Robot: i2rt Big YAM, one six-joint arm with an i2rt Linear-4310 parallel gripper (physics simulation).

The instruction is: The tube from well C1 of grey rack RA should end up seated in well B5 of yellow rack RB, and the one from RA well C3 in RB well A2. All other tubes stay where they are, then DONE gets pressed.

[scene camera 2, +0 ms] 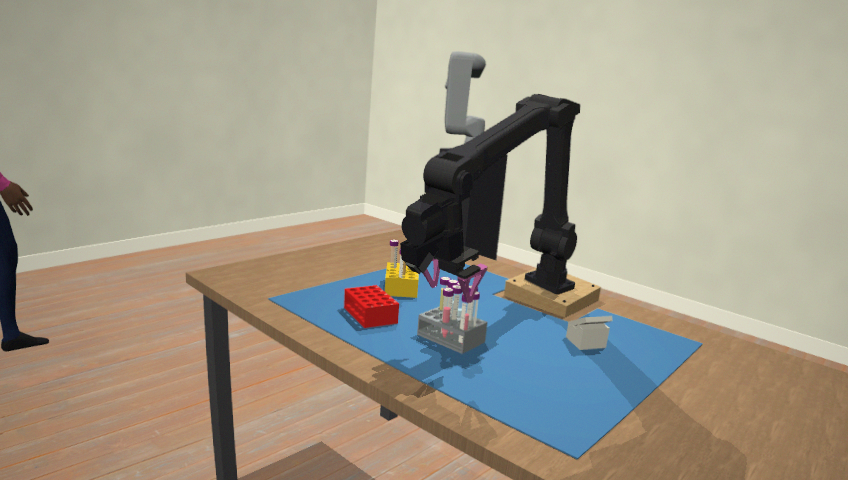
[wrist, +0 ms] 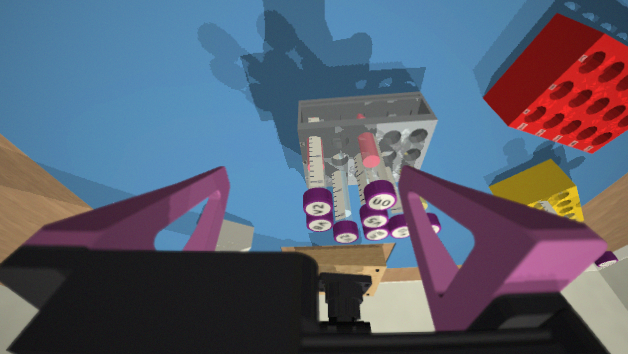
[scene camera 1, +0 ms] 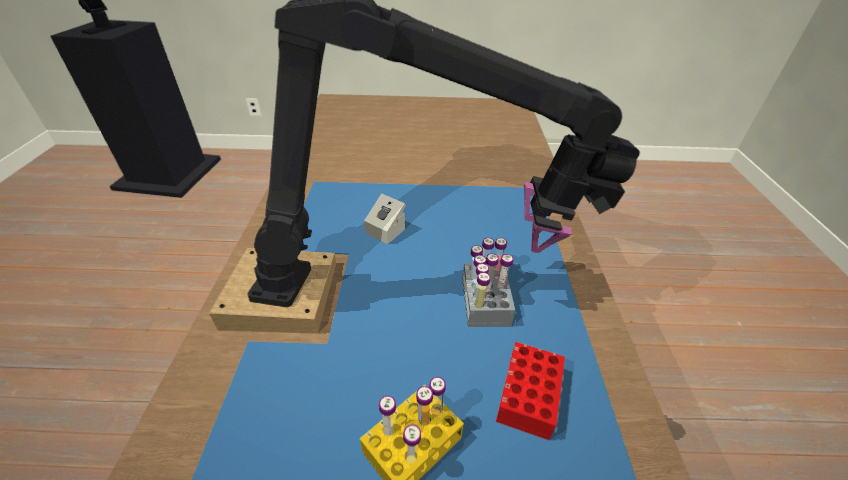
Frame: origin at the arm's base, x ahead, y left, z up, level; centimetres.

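Seen in the pictures: gripper, fingertip midpoint: (scene camera 2: 451, 294) (wrist: 313, 175) (scene camera 1: 531, 235); arm's base, origin of the base link: (scene camera 2: 549, 283) (wrist: 343, 280) (scene camera 1: 281, 283).
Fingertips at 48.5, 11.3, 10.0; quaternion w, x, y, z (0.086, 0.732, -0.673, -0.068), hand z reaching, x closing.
Note:
Pixels of each thing's top centre, then the offset from my fingertips to it, as dx, dy, dz. "pt": a spot on its surface instead. Level surfaces: height alone.
- Grey rack RA, middle of its top: (wrist: 363, 158) (scene camera 1: 488, 285) (scene camera 2: 453, 318) -7.1, -6.0, -9.0
- marked V2, surface spot: (wrist: 318, 202) pt -4.7, -0.8, -1.6
- marked U0, surface spot: (wrist: 381, 196) pt -3.7, -5.3, -1.6
- Yellow rack RB, middle of its top: (scene camera 1: 412, 430) (wrist: 546, 217) (scene camera 2: 402, 270) -17.3, -37.0, -9.0
- pale box, middle of its top: (wrist: 219, 272) (scene camera 2: 592, 311) (scene camera 1: 384, 204) -32.5, +13.3, -6.0
- empty red rack, middle of its top: (wrist: 597, 106) (scene camera 1: 534, 380) (scene camera 2: 371, 295) +0.9, -25.9, -9.0
- blue mat, its level: dz -14.1
Grey rack RA (scene camera 1: 490, 316) (scene camera 2: 437, 340) (wrist: 395, 121) holds several upright purple-capped tubes, among them one marked V2 (wrist: 318, 202) and one marked U0 (wrist: 381, 196). Its well labels are too small to read, so I cannot tell which tubes are in C1 and C3. My gripper (scene camera 1: 533, 234) (scene camera 2: 452, 292) (wrist: 313, 175) is open and empty, tilted, above and beside RA near cap height. Yellow rack RB (scene camera 1: 441, 455) (scene camera 2: 401, 287) (wrist: 537, 182) holds several purple-capped tubes, including K2 (scene camera 1: 437, 385); its well labels are unreadable. The pale box (scene camera 1: 385, 230) (scene camera 2: 587, 336) (wrist: 235, 236) carries a dark button on its sloped top.
An empty red rack (scene camera 1: 527, 423) (scene camera 2: 380, 317) (wrist: 550, 65) stands between RA and RB, toward the table edge. The arm's wooden base (scene camera 1: 270, 321) (scene camera 2: 568, 306) stands across the blue mat (scene camera 1: 285, 380) (scene camera 2: 535, 404) from RA. The other tubes in RA stand close together.

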